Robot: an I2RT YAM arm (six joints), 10 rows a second.
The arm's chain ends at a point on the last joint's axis. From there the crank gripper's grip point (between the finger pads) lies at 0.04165 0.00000 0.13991 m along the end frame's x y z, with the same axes.
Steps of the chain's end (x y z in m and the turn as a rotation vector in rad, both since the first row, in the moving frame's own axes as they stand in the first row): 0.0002, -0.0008, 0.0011, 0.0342, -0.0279, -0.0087; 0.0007, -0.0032, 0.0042, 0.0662, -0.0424, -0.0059; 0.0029, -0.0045, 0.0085, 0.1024, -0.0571, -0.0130; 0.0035, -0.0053, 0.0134, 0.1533, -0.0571, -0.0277; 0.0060, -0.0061, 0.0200, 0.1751, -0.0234, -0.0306; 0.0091, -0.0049, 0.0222, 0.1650, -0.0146, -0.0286
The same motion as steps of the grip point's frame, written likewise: -0.0037, -0.0059, 0.0021, 0.0342, -0.0279, -0.0087; -0.0053, -0.0127, 0.0055, 0.0662, -0.0424, -0.0059; -0.0052, -0.0194, 0.0099, 0.1024, -0.0571, -0.0130; -0.0048, -0.0279, 0.0138, 0.1533, -0.0571, -0.0277; 0.0023, -0.0318, 0.0187, 0.1751, -0.0234, -0.0306; 0.0067, -0.0291, 0.0208, 0.1650, -0.0146, -0.0286
